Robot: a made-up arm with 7 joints.
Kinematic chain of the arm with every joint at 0, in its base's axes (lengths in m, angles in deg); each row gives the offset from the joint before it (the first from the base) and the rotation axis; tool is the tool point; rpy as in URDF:
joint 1: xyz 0 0 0.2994 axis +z
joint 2: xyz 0 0 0 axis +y
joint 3: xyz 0 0 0.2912 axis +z
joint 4: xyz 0.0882 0 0 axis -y
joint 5: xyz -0.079 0 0.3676 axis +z
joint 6: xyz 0 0 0 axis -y
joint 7: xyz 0.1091 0 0 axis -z
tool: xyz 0 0 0 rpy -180 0 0
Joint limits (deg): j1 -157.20..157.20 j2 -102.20..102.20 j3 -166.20..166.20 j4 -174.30..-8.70 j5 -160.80..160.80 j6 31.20..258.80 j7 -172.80..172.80
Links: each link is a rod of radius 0.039 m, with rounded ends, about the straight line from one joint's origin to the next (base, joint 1, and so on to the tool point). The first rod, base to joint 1, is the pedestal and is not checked.
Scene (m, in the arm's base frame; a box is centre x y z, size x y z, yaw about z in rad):
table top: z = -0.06
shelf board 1: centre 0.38 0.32 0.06 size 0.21 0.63 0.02 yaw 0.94
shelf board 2: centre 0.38 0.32 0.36 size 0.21 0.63 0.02 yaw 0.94
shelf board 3: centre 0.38 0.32 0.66 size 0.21 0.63 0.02 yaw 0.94
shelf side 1: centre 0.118 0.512 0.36 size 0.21 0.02 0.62 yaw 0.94
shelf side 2: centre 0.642 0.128 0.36 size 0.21 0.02 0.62 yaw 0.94
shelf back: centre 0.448 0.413 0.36 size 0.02 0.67 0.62 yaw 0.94
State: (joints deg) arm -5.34 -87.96 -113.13 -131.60 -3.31 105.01 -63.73
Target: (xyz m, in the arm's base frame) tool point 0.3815 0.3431 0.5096
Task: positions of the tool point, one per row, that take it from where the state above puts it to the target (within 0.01 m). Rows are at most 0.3 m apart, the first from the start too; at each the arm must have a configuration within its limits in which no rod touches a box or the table.
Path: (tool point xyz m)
1: -0.0106 -0.5182 0.2314
2: 0.1490 -0.5039 0.3627
3: 0.3240 -0.3904 0.4714
4: 0.4521 -0.1801 0.5379
5: 0.4794 0.0867 0.5510
6: 0.3815 0.3431 0.5096

